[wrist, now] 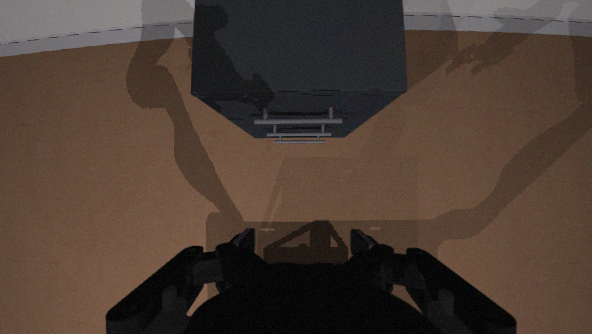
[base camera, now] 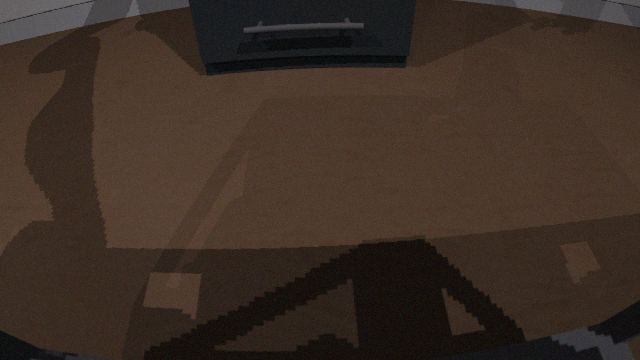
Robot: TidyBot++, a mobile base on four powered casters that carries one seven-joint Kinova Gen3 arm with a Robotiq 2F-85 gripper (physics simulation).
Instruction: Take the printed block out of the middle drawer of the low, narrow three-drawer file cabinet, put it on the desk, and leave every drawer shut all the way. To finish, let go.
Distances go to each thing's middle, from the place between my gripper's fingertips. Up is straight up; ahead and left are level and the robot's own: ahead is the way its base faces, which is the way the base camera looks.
Scene:
Right now my hand is 44 cm short of the middle drawer (wrist: 349, 123), 1 cm to the right of it and 42 cm above it.

